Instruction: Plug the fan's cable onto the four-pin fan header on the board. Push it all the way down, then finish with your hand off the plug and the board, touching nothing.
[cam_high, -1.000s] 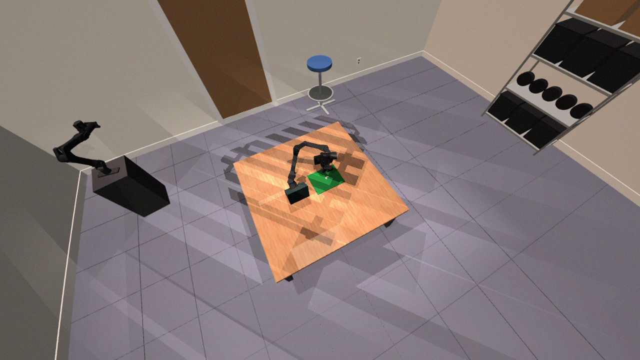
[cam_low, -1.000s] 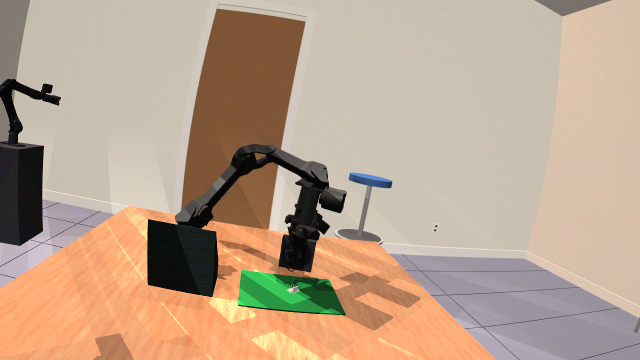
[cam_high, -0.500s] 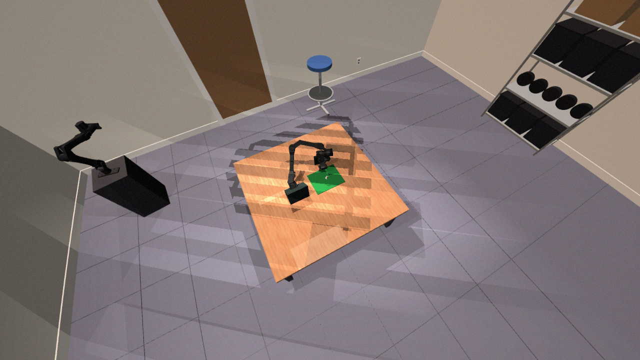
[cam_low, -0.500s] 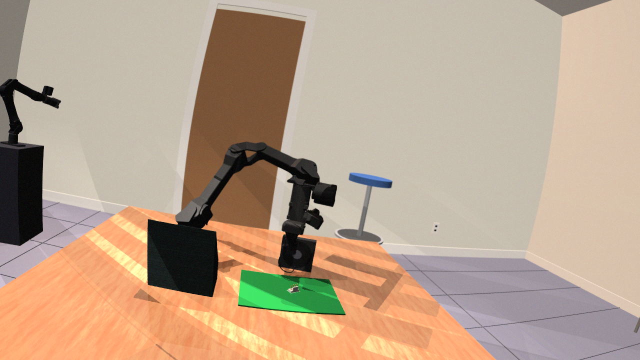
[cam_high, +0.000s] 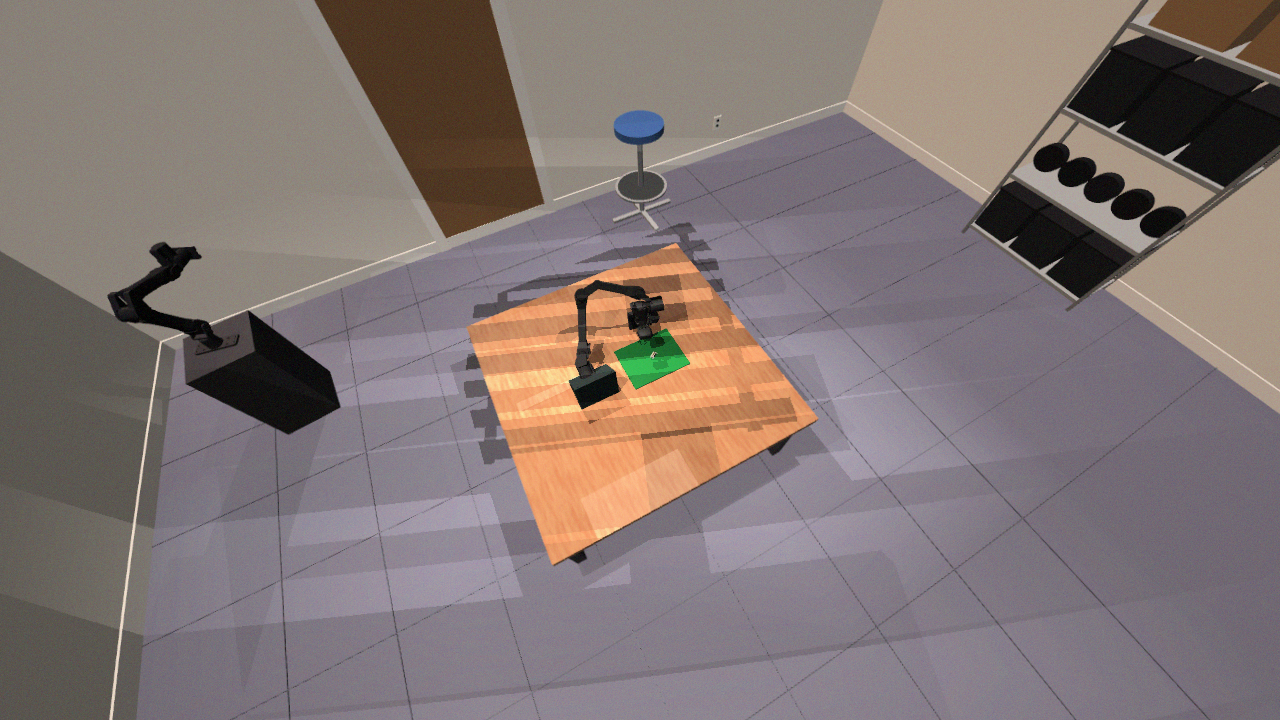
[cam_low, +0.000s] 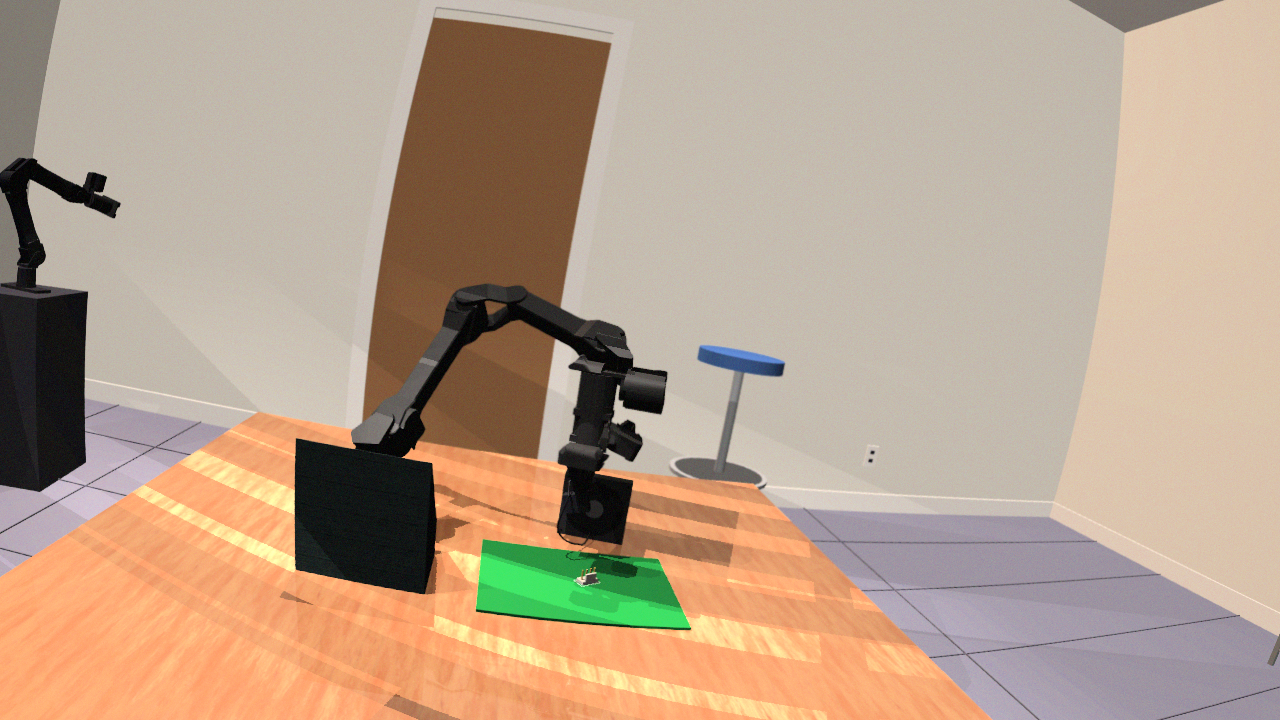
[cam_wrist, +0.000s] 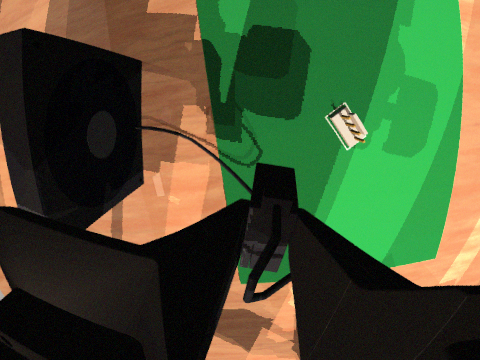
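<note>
The four-pin header is 10 mm ahead of my gripper tip, 80 mm to the right of it and 120 mm below it. The rest, counted from my gripper tip: dark fan plug: 10 mm behind, 10 mm below; green board: 10 mm behind, 80 mm to the right, 130 mm below; black fan: 50 mm ahead, 110 mm to the left, 60 mm below.
</note>
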